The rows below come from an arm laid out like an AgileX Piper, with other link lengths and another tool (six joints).
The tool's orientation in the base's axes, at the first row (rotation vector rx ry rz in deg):
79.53, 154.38, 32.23
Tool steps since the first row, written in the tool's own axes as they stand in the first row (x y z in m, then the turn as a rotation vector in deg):
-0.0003, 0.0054, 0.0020, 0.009, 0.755, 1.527
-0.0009, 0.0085, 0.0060, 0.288, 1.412, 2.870
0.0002, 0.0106, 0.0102, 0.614, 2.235, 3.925
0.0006, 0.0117, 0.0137, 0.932, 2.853, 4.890
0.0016, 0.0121, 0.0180, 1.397, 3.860, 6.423
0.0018, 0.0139, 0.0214, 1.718, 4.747, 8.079
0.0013, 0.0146, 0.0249, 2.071, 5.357, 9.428
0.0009, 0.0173, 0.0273, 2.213, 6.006, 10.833
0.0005, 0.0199, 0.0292, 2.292, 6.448, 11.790
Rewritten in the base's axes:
0.0048, 0.0032, 0.0000, 0.910, 0.852, -1.161
0.0084, 0.0055, -0.0028, 1.543, 1.814, -2.154
0.0103, 0.0087, -0.0058, 2.216, 2.817, -2.816
0.0117, 0.0107, -0.0087, 2.715, 3.679, -3.466
0.0123, 0.0129, -0.0124, 3.550, 5.030, -4.495
0.0143, 0.0150, -0.0149, 4.405, 6.238, -5.695
0.0159, 0.0160, -0.0180, 4.960, 7.236, -6.702
0.0188, 0.0178, -0.0194, 5.682, 8.103, -7.771
0.0214, 0.0194, -0.0203, 6.184, 8.679, -8.501

